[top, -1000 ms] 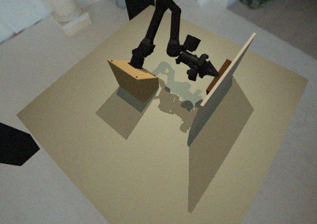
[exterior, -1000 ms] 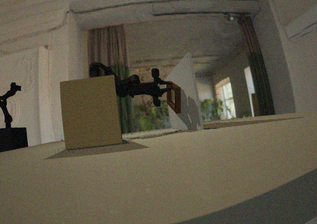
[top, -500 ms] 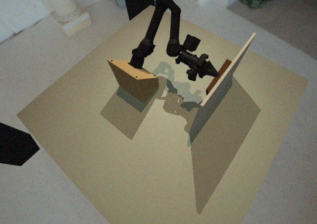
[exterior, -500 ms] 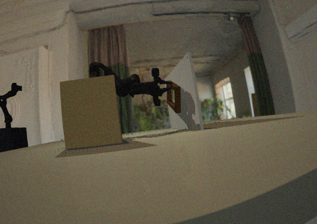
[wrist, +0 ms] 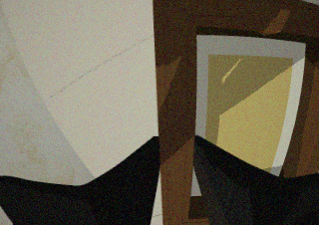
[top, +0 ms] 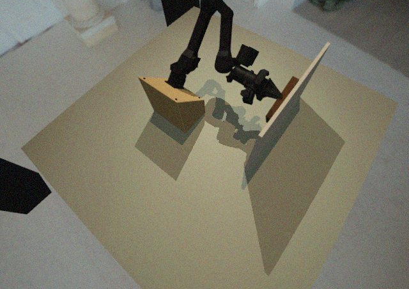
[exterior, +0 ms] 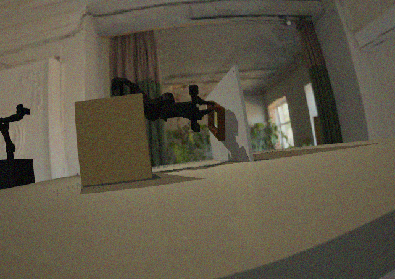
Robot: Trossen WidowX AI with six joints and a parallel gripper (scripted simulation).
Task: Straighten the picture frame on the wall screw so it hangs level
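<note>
Now: gripper tip 50 mm above the brown picture frame, 20 mm to the right of it and 10 mm short of it. Also, from my gripper tip: white wall panel: 70 mm below, 20 mm ahead, 10 mm to the left.
</note>
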